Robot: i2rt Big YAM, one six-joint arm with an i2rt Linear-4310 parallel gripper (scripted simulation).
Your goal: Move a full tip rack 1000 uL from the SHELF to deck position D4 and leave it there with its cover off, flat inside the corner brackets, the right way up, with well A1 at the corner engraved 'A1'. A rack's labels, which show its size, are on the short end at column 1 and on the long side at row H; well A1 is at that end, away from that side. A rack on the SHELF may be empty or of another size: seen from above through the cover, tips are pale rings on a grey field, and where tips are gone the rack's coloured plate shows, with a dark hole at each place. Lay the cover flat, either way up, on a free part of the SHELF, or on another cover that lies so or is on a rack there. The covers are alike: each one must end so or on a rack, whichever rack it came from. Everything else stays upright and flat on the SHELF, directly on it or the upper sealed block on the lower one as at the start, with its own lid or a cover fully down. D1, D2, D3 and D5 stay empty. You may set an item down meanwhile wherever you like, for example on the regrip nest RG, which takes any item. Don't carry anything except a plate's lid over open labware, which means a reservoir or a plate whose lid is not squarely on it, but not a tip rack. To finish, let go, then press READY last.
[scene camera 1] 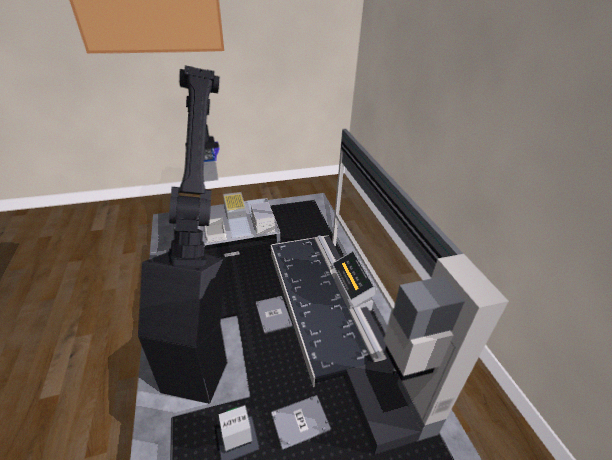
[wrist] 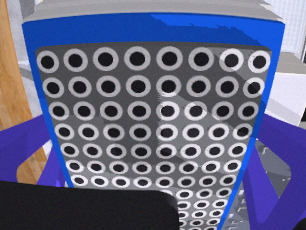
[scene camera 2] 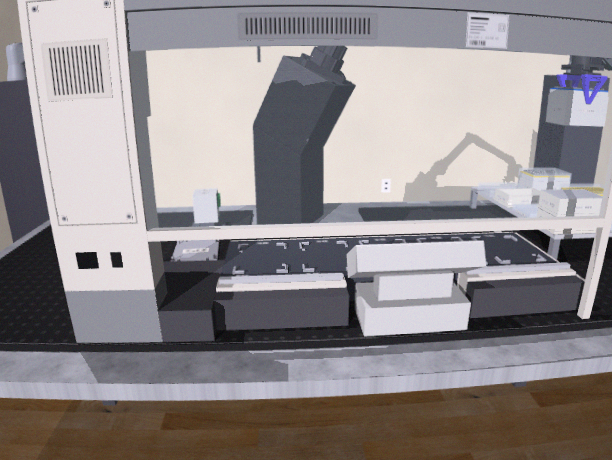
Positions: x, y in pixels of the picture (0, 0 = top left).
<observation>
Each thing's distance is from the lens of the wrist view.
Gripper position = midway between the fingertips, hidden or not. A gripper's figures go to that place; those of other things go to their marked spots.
gripper point(wrist: 153, 112): 13 cm
tip rack point(wrist: 174, 103): 8 cm
</observation>
